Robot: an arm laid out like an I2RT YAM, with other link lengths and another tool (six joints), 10 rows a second.
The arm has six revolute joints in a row. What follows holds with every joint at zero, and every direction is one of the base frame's.
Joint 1 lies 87.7 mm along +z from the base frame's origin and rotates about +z.
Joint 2 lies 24.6 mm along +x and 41.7 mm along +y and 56.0 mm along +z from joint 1 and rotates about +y.
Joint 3 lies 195.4 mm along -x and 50.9 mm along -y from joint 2 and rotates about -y.
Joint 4 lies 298.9 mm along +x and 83.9 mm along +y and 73.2 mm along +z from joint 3 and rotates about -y.
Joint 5 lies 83.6 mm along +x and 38.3 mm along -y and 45.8 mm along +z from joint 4 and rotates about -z.
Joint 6 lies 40.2 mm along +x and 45.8 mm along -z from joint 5 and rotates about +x.
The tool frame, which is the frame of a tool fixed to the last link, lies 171.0 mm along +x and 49.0 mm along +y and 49.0 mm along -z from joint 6; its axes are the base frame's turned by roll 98.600, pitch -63.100 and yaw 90.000 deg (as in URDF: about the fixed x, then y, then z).
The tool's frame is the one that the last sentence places.
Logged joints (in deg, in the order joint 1, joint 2, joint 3, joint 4, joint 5, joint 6), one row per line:
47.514, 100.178, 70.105, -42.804, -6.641, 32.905
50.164, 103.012, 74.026, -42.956, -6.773, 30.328
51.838, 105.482, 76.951, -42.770, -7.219, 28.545
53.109, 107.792, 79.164, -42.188, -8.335, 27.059
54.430, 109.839, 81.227, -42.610, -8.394, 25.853
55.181, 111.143, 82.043, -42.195, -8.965, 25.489
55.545, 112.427, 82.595, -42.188, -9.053, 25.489
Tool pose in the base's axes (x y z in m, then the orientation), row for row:
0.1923, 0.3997, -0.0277, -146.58, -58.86, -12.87
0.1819, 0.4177, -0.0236, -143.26, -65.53, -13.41
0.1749, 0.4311, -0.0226, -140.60, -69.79, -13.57
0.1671, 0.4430, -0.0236, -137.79, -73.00, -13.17
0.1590, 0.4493, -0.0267, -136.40, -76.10, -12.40
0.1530, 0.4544, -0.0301, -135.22, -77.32, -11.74
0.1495, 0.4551, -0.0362, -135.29, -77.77, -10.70
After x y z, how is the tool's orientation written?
As a rotation vector, in degrees.
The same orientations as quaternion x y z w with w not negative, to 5 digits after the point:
-0.90865, -0.36487, -0.07978, 0.18670
-0.88961, -0.40693, -0.08327, 0.18990
-0.87533, -0.43449, -0.08448, 0.19463
-0.86204, -0.45670, -0.08239, 0.20374
-0.85258, -0.47567, -0.07751, 0.20207
-0.84705, -0.48435, -0.07354, 0.20614
-0.84668, -0.48671, -0.06696, 0.20436

